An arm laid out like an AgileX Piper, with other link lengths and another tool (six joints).
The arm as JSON. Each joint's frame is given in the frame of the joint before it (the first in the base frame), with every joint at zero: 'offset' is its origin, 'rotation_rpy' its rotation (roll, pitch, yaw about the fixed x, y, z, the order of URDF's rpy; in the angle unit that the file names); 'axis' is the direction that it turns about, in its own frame. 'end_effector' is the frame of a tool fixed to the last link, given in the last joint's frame.
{
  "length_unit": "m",
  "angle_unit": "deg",
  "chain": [
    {
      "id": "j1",
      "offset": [
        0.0,
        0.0,
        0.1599
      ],
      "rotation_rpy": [
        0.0,
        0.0,
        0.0
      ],
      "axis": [
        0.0,
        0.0,
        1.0
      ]
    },
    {
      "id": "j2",
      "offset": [
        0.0,
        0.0,
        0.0
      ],
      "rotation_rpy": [
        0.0,
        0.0,
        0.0
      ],
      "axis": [
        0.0,
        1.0,
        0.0
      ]
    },
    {
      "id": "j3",
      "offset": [
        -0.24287,
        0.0,
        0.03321
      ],
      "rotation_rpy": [
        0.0,
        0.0,
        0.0
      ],
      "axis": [
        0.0,
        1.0,
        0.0
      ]
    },
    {
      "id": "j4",
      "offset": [
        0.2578,
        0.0,
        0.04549
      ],
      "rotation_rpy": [
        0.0,
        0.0,
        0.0
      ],
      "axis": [
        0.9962,
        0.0,
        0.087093
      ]
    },
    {
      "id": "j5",
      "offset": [
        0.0,
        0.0,
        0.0
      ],
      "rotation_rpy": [
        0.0,
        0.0,
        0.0
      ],
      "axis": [
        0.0,
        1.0,
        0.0
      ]
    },
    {
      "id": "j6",
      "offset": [
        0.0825,
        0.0,
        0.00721
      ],
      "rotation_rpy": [
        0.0,
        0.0,
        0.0
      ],
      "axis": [
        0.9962,
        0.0,
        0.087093
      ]
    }
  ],
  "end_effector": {
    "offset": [
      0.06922,
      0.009,
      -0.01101
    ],
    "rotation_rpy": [
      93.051,
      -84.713,
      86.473
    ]
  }
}
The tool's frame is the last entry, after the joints.
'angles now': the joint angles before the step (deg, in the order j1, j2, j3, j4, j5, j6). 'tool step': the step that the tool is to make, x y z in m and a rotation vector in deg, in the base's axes. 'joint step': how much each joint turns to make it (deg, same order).
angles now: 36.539, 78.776, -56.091, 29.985, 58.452, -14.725
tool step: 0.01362, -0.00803, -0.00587, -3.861, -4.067, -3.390
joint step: 0.000, 0.001, -0.001, -6.813, -3.063, 4.720
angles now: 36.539, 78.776, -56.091, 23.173, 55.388, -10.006
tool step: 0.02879, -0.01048, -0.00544, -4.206, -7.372, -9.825
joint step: -0.001, 0.252, 0.107, -12.380, -7.073, 12.866
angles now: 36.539, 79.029, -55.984, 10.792, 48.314, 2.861
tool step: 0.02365, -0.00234, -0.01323, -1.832, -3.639, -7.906
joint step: -0.001, 3.089, -0.002, -8.768, -5.875, 11.339
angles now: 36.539, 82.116, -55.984, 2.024, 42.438, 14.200
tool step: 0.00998, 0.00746, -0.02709, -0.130, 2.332, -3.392
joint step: -0.001, 5.780, -0.115, -0.319, -3.796, 3.776
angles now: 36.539, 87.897, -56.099, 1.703, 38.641, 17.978
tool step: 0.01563, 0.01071, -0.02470, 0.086, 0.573, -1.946
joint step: -0.001, 6.713, -1.926, -0.575, -4.414, 2.339
